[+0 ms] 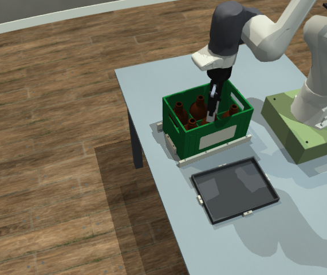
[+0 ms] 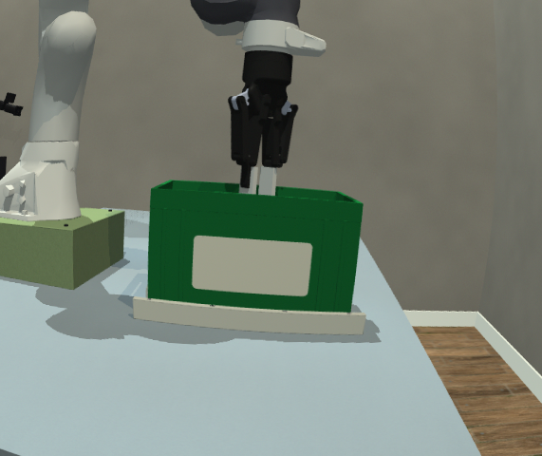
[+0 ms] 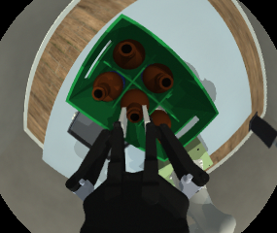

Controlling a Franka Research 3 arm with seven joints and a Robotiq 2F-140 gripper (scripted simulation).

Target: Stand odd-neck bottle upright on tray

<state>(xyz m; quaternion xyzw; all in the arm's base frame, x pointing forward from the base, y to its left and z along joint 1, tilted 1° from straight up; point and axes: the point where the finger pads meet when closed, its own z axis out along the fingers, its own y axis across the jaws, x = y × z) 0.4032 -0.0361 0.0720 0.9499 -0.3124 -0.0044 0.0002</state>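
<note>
The green crate is 4 cm to the right of my hand and 9 cm below it. Also, from my hand: dark tray 2 cm behind, 23 cm to the left, 16 cm below; bottle 1 cm ahead, 9 cm to the right, 9 cm below.
</note>
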